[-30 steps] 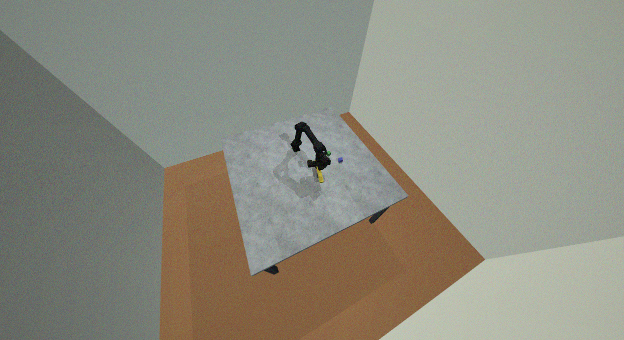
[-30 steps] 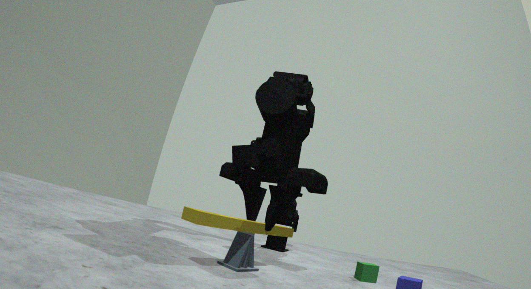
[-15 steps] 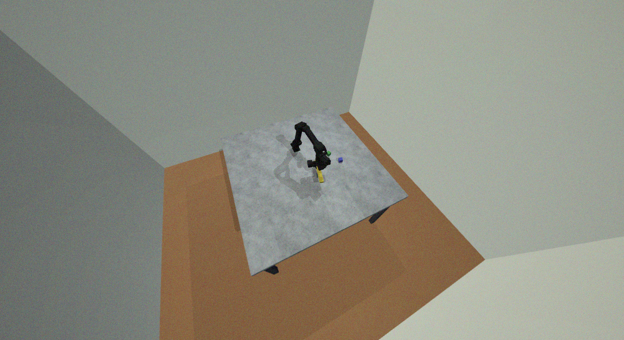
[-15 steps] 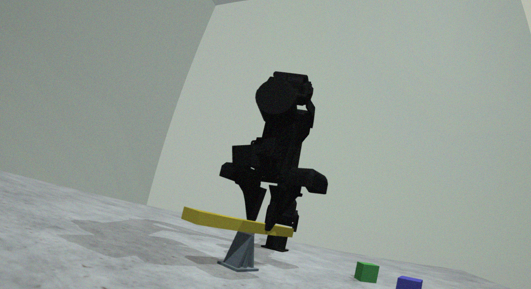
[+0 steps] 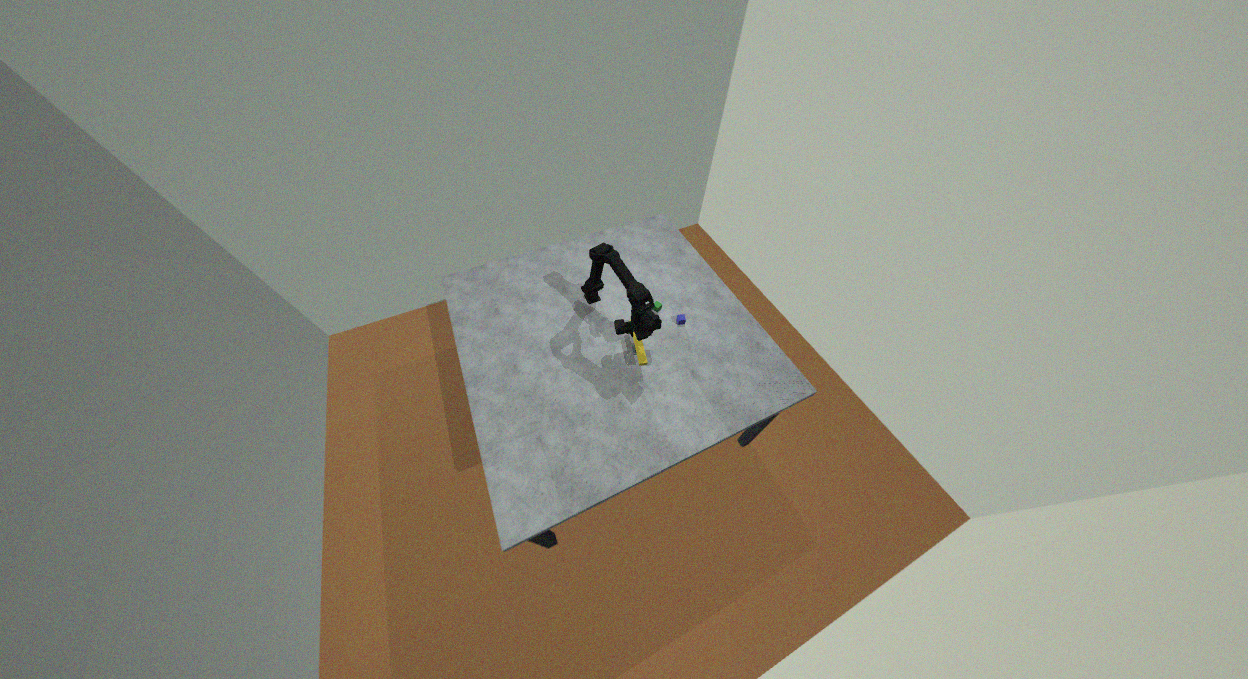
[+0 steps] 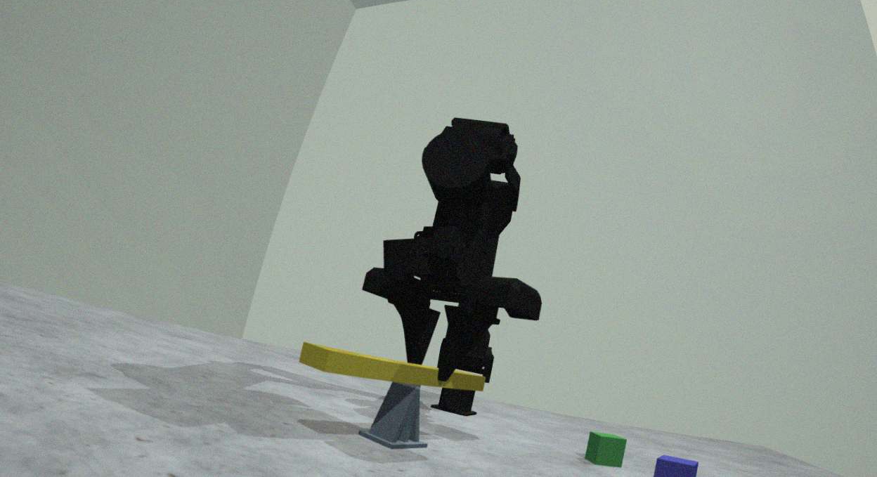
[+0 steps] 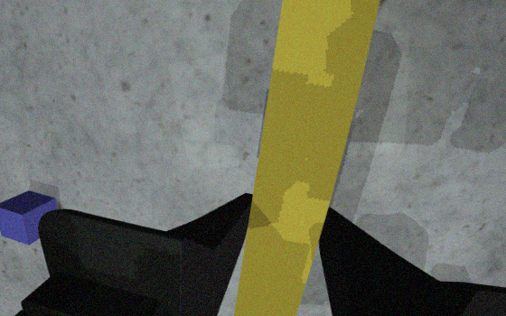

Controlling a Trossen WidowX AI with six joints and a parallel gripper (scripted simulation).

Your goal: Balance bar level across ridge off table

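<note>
Now: the yellow bar 3 cm ahead of my gripper tip and 1 cm to the right of it. The rest, counted from my gripper tip: green cube 14 cm behind, 18 cm to the left, 5 cm below; blue cube 3 cm behind, 25 cm to the left, 5 cm below.
</note>
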